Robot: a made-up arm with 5 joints.
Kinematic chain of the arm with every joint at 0, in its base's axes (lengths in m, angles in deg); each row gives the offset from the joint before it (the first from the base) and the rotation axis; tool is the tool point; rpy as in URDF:
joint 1: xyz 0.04 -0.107 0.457 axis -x
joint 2: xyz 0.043 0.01 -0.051 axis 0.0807 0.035 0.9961
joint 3: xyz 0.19 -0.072 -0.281 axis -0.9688 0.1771 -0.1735
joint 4: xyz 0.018 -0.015 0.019 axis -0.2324 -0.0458 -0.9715
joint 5: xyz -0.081 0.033 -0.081 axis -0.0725 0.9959 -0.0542
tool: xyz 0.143 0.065 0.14 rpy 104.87 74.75 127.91
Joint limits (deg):
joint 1: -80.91..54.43
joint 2: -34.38..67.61
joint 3: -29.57..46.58
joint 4: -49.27..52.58
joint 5: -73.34..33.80
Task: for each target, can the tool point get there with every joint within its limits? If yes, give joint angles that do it. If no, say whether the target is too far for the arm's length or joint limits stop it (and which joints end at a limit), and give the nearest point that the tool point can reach.
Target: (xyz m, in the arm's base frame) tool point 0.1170 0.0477 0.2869
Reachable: yes | joints -6.29 59.66 -9.69 21.22 -54.43
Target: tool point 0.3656 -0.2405 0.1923
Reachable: yes | joints 29.65 -4.69 -0.68 -13.48 16.95
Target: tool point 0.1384 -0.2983 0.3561
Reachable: yes | joints 30.67 -5.49 0.59 -41.04 -57.24
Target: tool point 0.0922 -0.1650 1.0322
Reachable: no: joint limits stop it (at a limit: joint 1, joint 2, joint 4) | nearest point 0.1459 0.1291 0.6773 | short by 0.464 m
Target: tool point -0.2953 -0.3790 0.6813
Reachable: no: joint limits stop it (at a limit: joint 1, joint 2, joint 4, joint 5) | nearest point -0.0071 -0.4271 0.4803 | short by 0.355 m
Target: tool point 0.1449 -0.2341 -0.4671
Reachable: no: too far | nearest point 0.1859 -0.1779 -0.0584 | short by 0.415 m
